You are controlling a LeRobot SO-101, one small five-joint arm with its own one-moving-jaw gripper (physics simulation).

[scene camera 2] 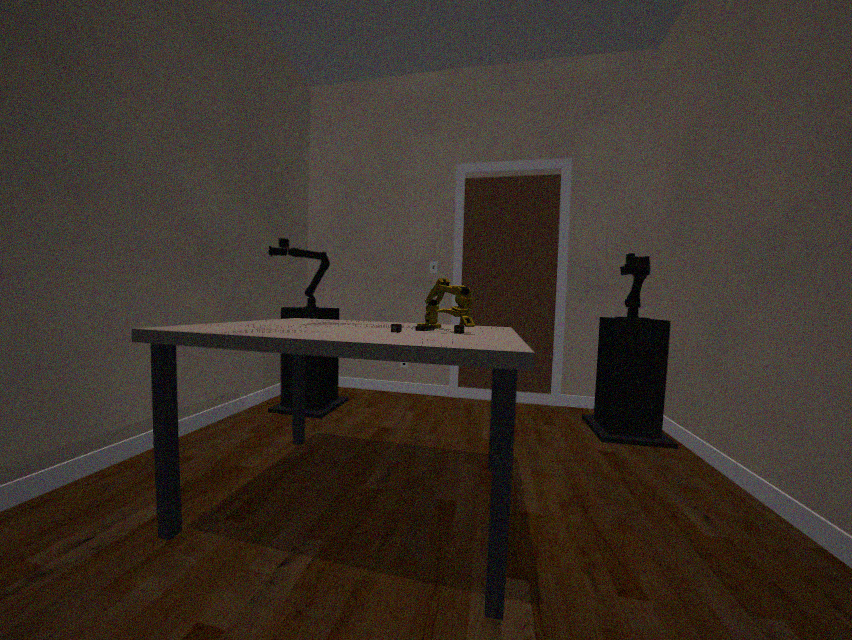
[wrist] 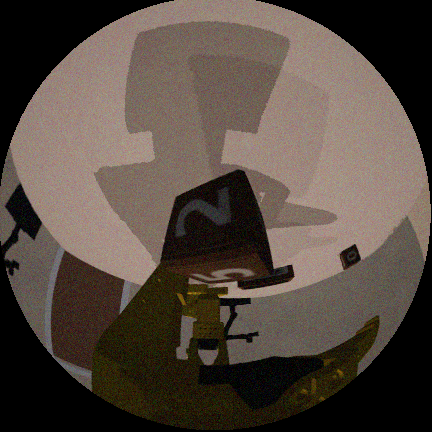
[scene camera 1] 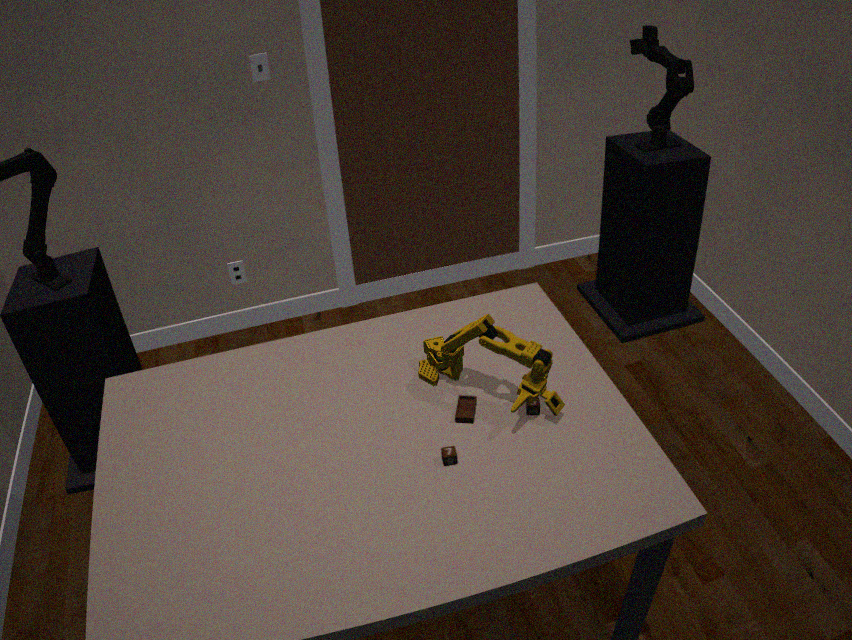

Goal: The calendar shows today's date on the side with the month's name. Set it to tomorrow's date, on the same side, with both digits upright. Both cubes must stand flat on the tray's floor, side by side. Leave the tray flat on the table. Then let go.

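Seen in the pictures: hand, its tool point: (scene camera 2: 458, 331) (wrist: 199, 235) (scene camera 1: 527, 404); arm's base, origin of its link: (wrist: 208, 286) (scene camera 1: 442, 376).
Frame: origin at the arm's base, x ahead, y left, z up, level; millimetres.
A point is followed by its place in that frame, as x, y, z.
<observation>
A dark brown cube (scene camera 1: 533, 406) @(203, 154, 29) (scene camera 2: 458, 329) @(205, 157, 15) (wrist: 215, 225) rests on the table between my gripper's spread jaws. In the wrist view it shows a 2 on a dark face and a 5 on a lighter brown face. My gripper (scene camera 1: 535, 411) @(168, 154, 5) (scene camera 2: 457, 320) @(168, 154, 5) (wrist: 270, 291) is open; the fixed jaw's tip overlaps the cube's lower left in the wrist view, and contact is unclear. The moving jaw is swung wide to the right. A second cube (scene camera 1: 449, 455) @(279, -71, 29) (scene camera 2: 396, 328) @(285, -64, 15) (wrist: 350, 256) @(268, -54, 16) lies apart on the table and shows a 0 in the wrist view. The brown tray (scene camera 1: 464, 420) @(169, -1, 7) (scene camera 2: 424, 327) @(174, 19, 15) (wrist: 267, 278) @(148, 31, 12) has neither cube in it.
The pale table (scene camera 1: 275, 482) @(211, -446, 0) (scene camera 2: 309, 334) @(493, -289, 0) carries the yellow arm, whose base is behind the tray. The table's right edge runs beyond the nearer cube. Two black arms stand on dark pedestals (scene camera 1: 650, 227) (scene camera 2: 630, 378) off the table.
</observation>
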